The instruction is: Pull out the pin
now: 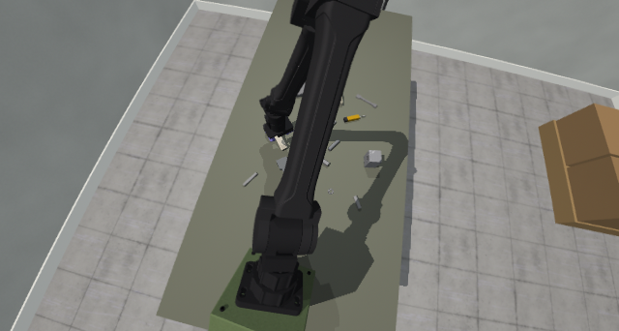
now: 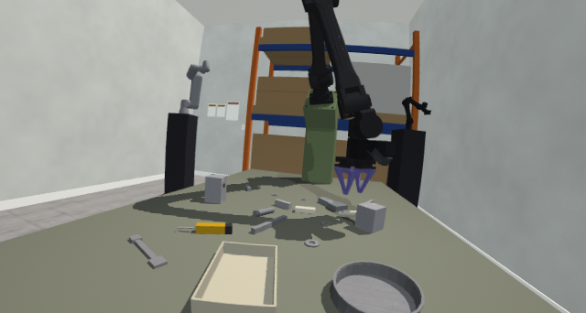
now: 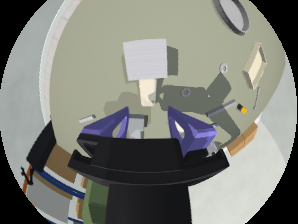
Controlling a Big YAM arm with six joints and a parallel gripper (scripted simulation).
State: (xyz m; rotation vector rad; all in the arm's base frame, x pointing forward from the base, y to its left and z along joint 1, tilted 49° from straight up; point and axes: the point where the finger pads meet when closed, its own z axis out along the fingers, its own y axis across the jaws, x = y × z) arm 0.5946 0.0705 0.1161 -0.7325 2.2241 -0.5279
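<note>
Right now my hand is 70 mm above the cream pin and 10 mm short of it. From my hand the other things lie so: cream tray: 290 mm ahead, 240 mm to the right, 80 mm below; cream piece: 120 mm to the right, 80 mm below, 50 mm behind; round grey dish: 320 mm ahead, 70 mm below, 50 mm to the right.
</note>
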